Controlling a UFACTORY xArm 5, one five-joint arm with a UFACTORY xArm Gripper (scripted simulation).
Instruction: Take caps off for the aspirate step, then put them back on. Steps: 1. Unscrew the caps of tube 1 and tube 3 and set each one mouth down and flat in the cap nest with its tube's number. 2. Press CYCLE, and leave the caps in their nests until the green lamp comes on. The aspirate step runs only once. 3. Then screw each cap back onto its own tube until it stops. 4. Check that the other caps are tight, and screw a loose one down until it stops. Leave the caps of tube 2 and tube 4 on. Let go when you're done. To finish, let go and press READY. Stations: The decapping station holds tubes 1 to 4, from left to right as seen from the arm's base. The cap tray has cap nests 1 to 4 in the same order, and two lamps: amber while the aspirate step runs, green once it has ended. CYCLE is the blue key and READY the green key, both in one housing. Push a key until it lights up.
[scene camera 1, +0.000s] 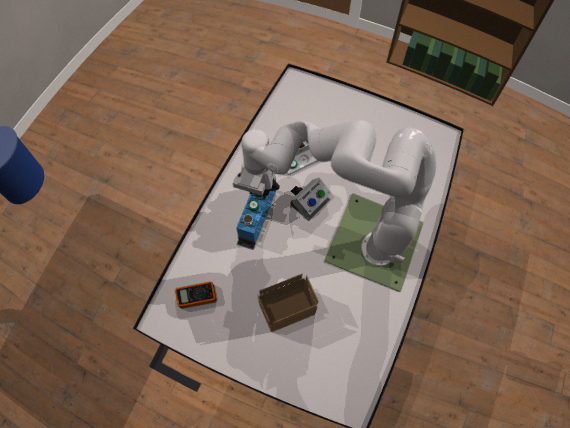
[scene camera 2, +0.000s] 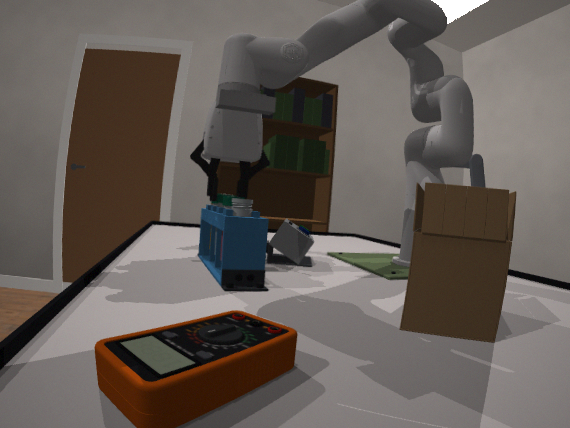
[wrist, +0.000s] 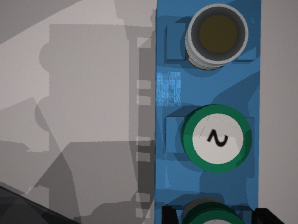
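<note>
I see a cardboard box (scene camera 2: 456, 284), and the box (scene camera 1: 293, 295) is visible in that view too. As for the wrist view, the box is out of frame there.
</note>
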